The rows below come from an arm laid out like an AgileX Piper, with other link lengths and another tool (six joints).
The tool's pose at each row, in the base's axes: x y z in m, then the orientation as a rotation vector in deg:
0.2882, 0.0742, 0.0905, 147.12, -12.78, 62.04
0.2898, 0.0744, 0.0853, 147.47, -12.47, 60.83
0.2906, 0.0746, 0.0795, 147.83, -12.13, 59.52
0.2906, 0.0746, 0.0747, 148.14, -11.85, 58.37
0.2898, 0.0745, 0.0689, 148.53, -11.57, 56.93
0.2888, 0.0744, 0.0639, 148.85, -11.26, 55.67
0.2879, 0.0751, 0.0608, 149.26, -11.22, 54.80
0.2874, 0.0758, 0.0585, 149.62, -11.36, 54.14
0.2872, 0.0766, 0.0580, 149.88, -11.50, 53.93
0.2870, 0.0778, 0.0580, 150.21, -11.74, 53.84
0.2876, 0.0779, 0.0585, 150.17, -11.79, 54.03
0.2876, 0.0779, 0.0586, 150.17, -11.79, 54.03
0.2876, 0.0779, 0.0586, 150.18, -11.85, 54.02
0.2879, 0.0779, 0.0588, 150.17, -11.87, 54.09
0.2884, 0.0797, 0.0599, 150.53, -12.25, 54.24
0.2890, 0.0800, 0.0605, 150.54, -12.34, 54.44
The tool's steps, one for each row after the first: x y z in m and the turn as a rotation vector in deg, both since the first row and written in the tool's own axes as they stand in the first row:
-0.0026, -0.0019, 0.0044, -0.08, -0.82, -0.42
-0.0062, -0.0038, 0.0086, -0.16, -1.70, -0.88
-0.0097, -0.0050, 0.0117, -0.24, -2.47, -1.27
-0.0144, -0.0061, 0.0150, -0.34, -3.45, -1.71
-0.0187, -0.0070, 0.0176, -0.43, -4.30, -2.14
-0.0215, -0.0082, 0.0188, -0.35, -4.97, -2.26
-0.0235, -0.0093, 0.0197, -0.28, -5.51, -2.23
-0.0240, -0.0101, 0.0196, -0.15, -5.74, -2.12
-0.0242, -0.0112, 0.0190, 0.06, -5.93, -1.89
-0.0234, -0.0113, 0.0190, 0.07, -5.80, -1.82
-0.0233, -0.0113, 0.0189, 0.07, -5.80, -1.82
-0.0233, -0.0113, 0.0189, 0.07, -5.82, -1.78
-0.0230, -0.0113, 0.0190, 0.08, -5.78, -1.76
-0.0219, -0.0129, 0.0180, 0.36, -5.84, -1.37
-0.0210, -0.0131, 0.0179, 0.42, -5.73, -1.26

